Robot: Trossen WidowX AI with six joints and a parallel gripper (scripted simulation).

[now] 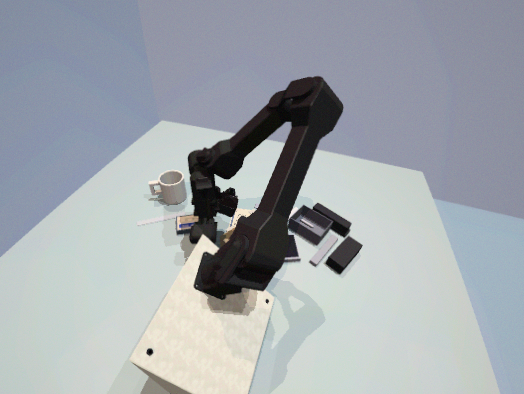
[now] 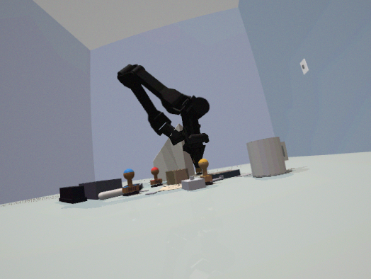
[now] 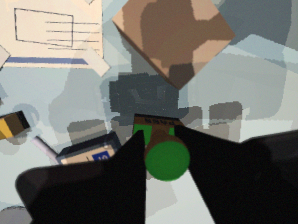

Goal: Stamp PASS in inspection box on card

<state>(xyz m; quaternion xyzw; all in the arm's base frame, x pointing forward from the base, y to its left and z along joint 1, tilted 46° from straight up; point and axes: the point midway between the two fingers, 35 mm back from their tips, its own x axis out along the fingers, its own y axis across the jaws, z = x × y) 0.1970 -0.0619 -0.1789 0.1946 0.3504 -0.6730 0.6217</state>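
The cardboard box lies 7 cm to the right of my gripper tip and 2 cm below it. From my gripper tip the other things lie so: blue stamp pad 7 cm to the left, 5 cm ahead, 3 cm below; then card 10 cm ahead, 8 cm to the right, 4 cm below; then green-knobbed stamp right at my gripper tip.
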